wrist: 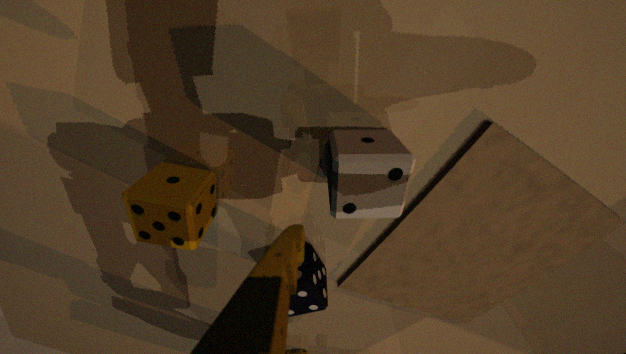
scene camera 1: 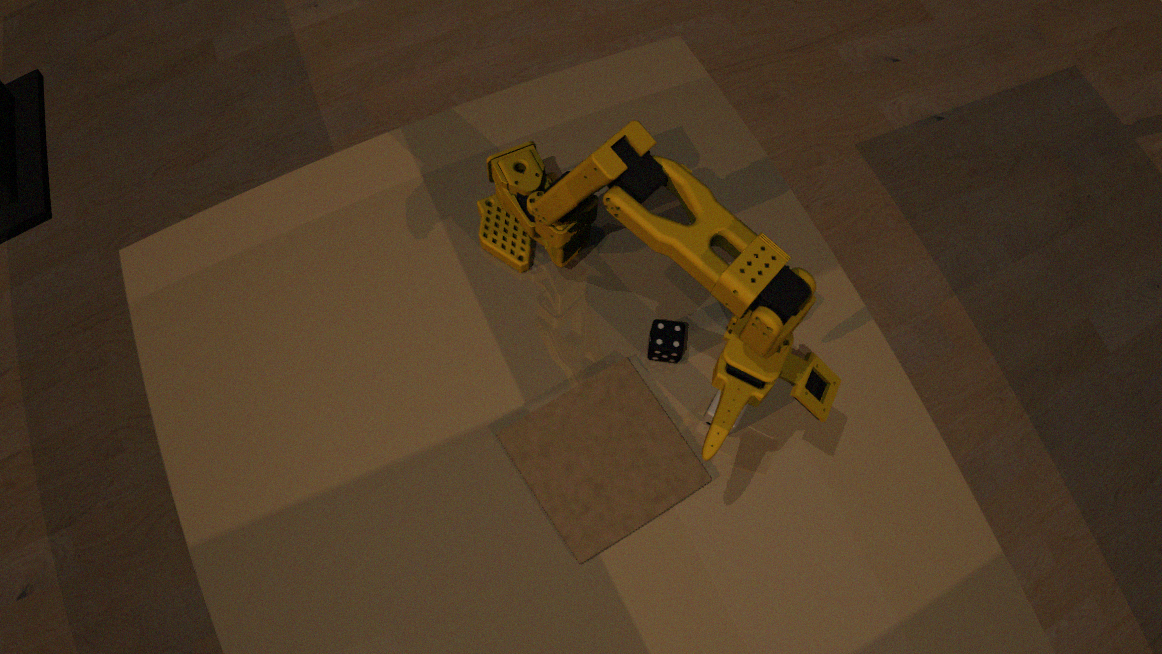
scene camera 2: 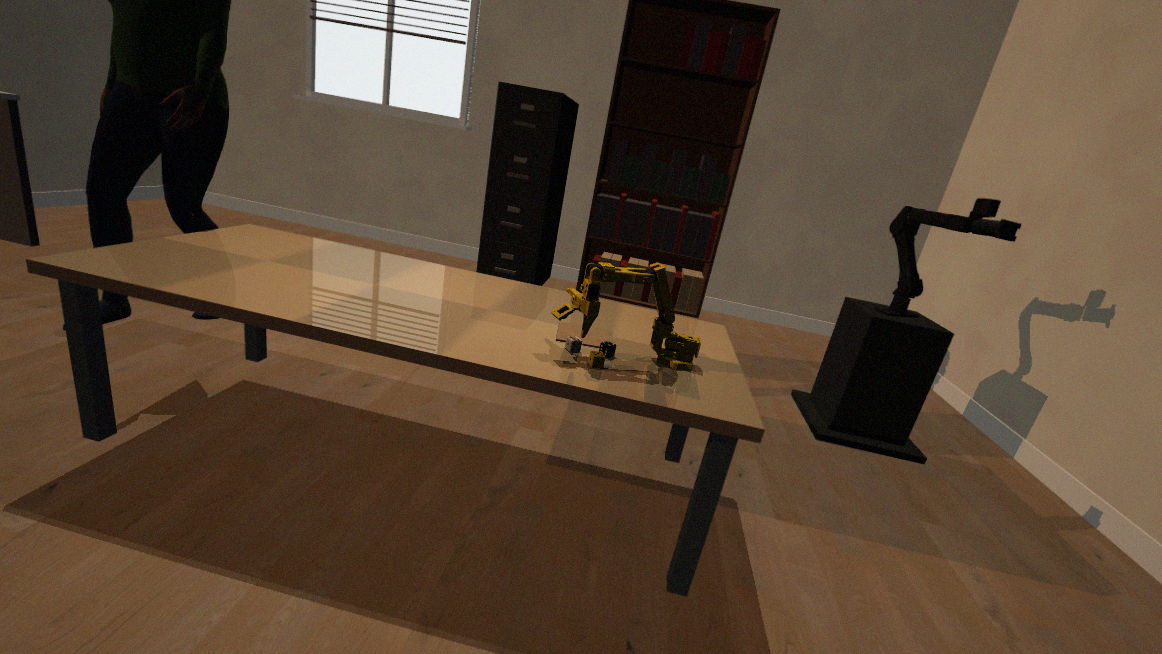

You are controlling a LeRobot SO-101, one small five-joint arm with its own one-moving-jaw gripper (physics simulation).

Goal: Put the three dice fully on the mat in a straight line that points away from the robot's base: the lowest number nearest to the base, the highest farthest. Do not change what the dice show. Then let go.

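Where they show: hand, its tool point: (wrist: 303,238) (scene camera 1: 739,373) (scene camera 2: 582,335); arm's base, origin of its link: (scene camera 1: 540,240) (scene camera 2: 666,359).
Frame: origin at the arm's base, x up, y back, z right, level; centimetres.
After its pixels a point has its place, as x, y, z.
My gripper (scene camera 1: 713,442) (scene camera 2: 585,331) (wrist: 299,232) is fully open; one notched jaw shows in the wrist view. It hangs above the dice area, near the mat's edge. A white die (scene camera 1: 713,407) {3.0, -23.1, -6.3} (scene camera 2: 573,345) {1.8, -23.4, -9.3} (wrist: 367,187) {3.0, -23.7, -7.9}, two on top, stands beside the mat (scene camera 1: 601,463) {0.4, -22.9, 4.4} (wrist: 475,225) {0.4, -24.3, 1.1}, mostly hidden by the gripper in scene camera 1. A black die (scene camera 1: 667,341) {3.0, -15.7, -5.5} (scene camera 2: 608,350) {1.9, -14.9, -7.7} (wrist: 312,295) {3.0, -16.5, -5.5}, four on top, stands off the mat's base-side corner, partly behind the jaw in the wrist view. A yellow die (scene camera 2: 596,359) {2.2, -17.0, -15.6} (wrist: 167,212) {3.0, -18.0, -13.9}, five on top, stands off the mat, hidden in scene camera 1.
The arm's base (scene camera 1: 508,231) {1.7, 1.4, 2.8} (scene camera 2: 678,353) {2.7, 2.4, -1.2} stands on the table (scene camera 1: 325,406) {0.0, -7.4, 25.7} (scene camera 2: 284,276) {0.0, -105.3, -1.3}. The upper links pass above the table beside the black die. A second, dark arm (scene camera 2: 909,255) stands on a pedestal beyond the table, and a person (scene camera 2: 158,105) stands behind the table.
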